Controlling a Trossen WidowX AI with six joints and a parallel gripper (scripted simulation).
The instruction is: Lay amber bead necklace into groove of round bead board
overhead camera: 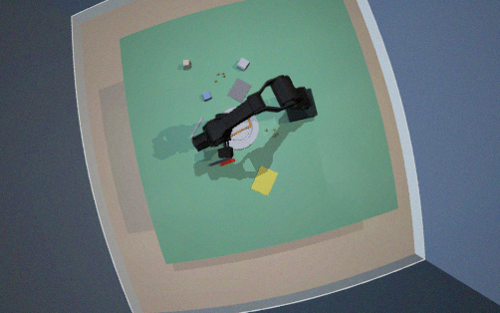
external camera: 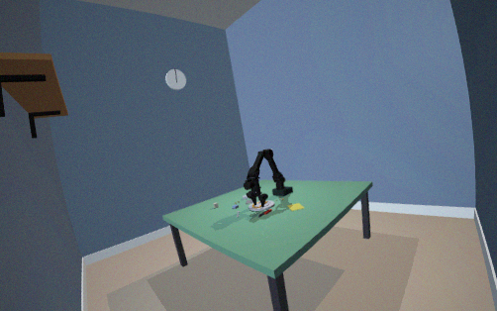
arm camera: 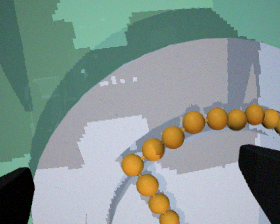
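Right now the round grey bead board is 5 cm behind my gripper tip, 4 cm to the right of it and 1 cm below it. From my gripper tip the other things lie so: grey rod 15 cm ahead, 5 cm to the right, 2 cm below; blue block 21 cm to the right, 10 cm ahead, 1 cm below; red-handled tool 11 cm to the left, 2 cm below, 2 cm ahead.
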